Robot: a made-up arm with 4 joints.
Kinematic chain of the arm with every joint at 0, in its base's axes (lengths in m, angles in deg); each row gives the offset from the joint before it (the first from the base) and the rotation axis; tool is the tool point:
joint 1: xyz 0 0 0.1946 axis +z
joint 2: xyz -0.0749 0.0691 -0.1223 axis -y
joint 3: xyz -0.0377 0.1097 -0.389 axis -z
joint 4: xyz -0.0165 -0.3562 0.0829 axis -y
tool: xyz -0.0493 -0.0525 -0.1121
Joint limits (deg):
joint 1: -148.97..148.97
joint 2: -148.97..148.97
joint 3: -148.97..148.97
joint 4: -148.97..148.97
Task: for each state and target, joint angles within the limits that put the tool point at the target. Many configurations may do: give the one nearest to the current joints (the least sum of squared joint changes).
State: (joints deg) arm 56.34 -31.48 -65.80 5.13
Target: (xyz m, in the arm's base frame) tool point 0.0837 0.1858 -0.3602
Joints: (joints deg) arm 78.08 -6.00 -70.84 -15.11
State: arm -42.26 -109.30 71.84 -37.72
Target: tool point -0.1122 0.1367 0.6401
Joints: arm -34.87 -120.02 55.41 -36.67
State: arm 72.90 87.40 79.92 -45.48
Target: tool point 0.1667 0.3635 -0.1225
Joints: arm 75.53 117.56 36.08 -57.28
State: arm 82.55 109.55 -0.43 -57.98
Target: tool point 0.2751 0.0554 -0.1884
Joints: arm 60.68 81.37 6.15 -71.88
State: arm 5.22 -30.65 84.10 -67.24
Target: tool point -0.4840 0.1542 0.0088
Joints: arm -28.66 -24.26 33.90 -103.51
